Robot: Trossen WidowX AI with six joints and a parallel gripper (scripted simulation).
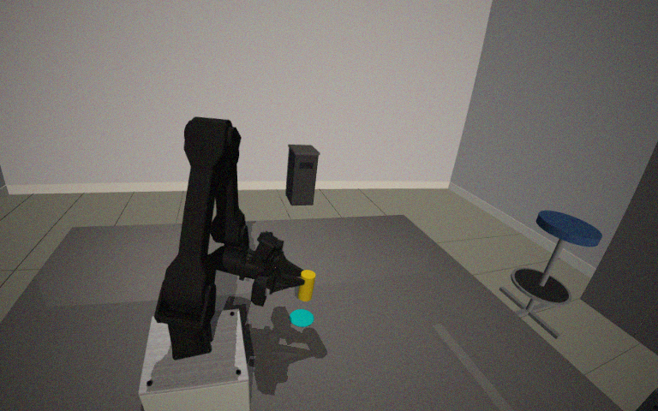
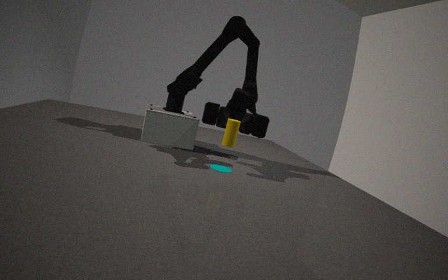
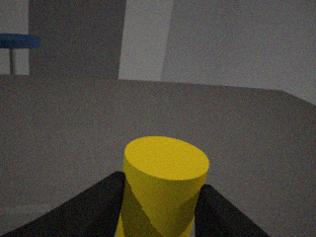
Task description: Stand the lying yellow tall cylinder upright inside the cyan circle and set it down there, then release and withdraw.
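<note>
Now: the cyan circle 12 cm below my gripper tip. Also, from my gripper tip: yellow tall cylinder (2 cm below).
</note>
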